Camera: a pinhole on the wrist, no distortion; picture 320 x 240 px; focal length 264.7 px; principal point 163.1 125.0 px. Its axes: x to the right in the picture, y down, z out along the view. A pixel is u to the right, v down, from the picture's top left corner.
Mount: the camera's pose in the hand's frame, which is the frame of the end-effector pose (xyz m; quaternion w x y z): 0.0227 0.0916 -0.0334 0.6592 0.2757 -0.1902 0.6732
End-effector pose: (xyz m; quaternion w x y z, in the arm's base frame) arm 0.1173 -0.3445 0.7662 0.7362 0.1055 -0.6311 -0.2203
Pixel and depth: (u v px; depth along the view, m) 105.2 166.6 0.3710
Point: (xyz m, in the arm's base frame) -0.1262 -0.5030 0.7222
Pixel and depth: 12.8 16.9 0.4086
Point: -0.0401 -0.7297 0.8490
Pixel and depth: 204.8 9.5 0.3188
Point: -0.0972 -0.4594 0.9593
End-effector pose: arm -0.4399 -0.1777 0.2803 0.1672 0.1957 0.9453 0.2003
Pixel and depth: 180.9 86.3 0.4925
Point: -0.4866 -0.1517 -0.1501
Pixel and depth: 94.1 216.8 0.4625
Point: -0.3526 -0.3822 -0.0637
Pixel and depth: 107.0 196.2 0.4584
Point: -0.3746 -0.3443 -0.0686
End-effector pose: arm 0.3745 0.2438 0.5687 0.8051 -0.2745 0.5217 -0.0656
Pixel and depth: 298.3 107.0 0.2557
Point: 0.6148 0.3368 0.5655
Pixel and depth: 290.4 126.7 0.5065
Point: 0.8665 0.3745 0.6720
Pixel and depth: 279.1 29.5 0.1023
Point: 0.4563 0.2965 0.4982
